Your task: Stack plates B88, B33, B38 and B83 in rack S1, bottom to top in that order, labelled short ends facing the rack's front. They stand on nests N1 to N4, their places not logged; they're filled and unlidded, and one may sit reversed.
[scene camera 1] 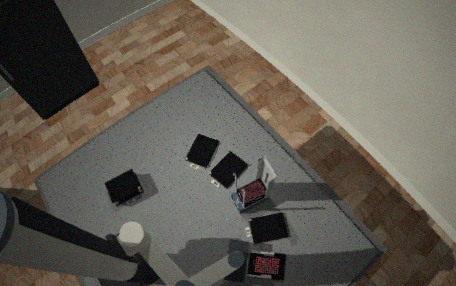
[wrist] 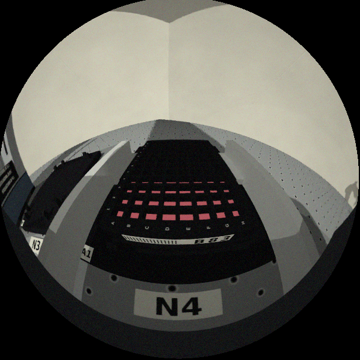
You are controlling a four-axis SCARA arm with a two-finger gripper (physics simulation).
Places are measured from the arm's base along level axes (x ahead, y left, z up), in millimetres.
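Pixels of known places: gripper, fingertip midpoint: [scene camera 1: 272,265].
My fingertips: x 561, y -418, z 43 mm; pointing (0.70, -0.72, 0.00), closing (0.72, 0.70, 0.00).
Observation:
Ahead of a thing's pixels: the offset from my fingertips to its middle. Level surfaces: height alone.
Plate B83 @(dz -11, dx -17, dy +18 mm) [scene camera 1: 267,266] [wrist: 176,260], black with pink-filled wells, sits at nest N4, above the N4 label [wrist: 178,304] in the wrist view. Its B83 label is on the short end nearest the wrist camera. My gripper [scene camera 1: 266,264] [wrist: 177,146] is shut on it, one finger along each long side. Rack S1 @(dz +120, dx +135, dy +322 mm) [scene camera 1: 268,173] [wrist: 17,197] holds a pink-welled plate @(dz +54, dx +141, dy +320 mm) [scene camera 1: 252,191] on top; its label and any plates below cannot be made out. Nests N1 @(dz -19, dx +100, dy +678 mm) [scene camera 1: 202,150], N2 @(dz -19, dx +142, dy +506 mm) [scene camera 1: 229,169] and N3 @(dz -19, dx +103, dy +150 mm) [scene camera 1: 270,228] [wrist: 62,187] are black and show no pink wells.
Rack S1 stands between N2 and N3, with upright guides and a tall pale back panel. N3 lies close beside N4, just outside the left finger in the wrist view. Another black block @(dz +5, dx -346, dy +745 mm) [scene camera 1: 123,187] stands at the left of the grey perforated table @(dz -30 mm) [scene camera 1: 165,125].

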